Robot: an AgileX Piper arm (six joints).
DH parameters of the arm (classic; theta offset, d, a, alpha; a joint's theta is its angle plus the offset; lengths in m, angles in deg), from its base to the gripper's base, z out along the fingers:
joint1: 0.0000 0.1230 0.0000 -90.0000
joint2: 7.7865 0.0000 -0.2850 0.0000
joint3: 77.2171 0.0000 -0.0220 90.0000
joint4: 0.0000 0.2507 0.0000 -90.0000
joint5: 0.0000 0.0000 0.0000 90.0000
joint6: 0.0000 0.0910 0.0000 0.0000
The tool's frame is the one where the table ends.
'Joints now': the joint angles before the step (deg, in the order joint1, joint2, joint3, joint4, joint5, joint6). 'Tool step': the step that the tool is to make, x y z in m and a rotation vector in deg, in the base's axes. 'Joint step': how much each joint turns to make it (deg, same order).
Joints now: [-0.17 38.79 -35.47 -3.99 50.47 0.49]
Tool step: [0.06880 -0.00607 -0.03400 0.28 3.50 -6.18]
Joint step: [0.00 18.99 0.00 -7.63 -14.56 11.89]
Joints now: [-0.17 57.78 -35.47 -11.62 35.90 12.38]
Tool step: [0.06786 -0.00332 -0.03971 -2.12 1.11 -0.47]
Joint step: [0.00 19.32 -3.89 -11.77 -13.33 11.41]
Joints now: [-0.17 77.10 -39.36 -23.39 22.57 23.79]
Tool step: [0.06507 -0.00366 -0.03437 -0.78 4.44 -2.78]
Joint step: [0.00 17.54 -10.85 -7.45 -0.77 9.12]
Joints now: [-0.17 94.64 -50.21 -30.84 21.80 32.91]
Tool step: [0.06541 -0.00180 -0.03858 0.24 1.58 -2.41]
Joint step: [0.00 16.14 -13.55 -3.13 0.04 5.25]
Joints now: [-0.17 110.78 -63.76 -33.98 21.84 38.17]
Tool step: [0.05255 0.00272 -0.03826 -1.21 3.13 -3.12]
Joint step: [0.98 13.77 -14.67 -0.21 5.51 2.25]
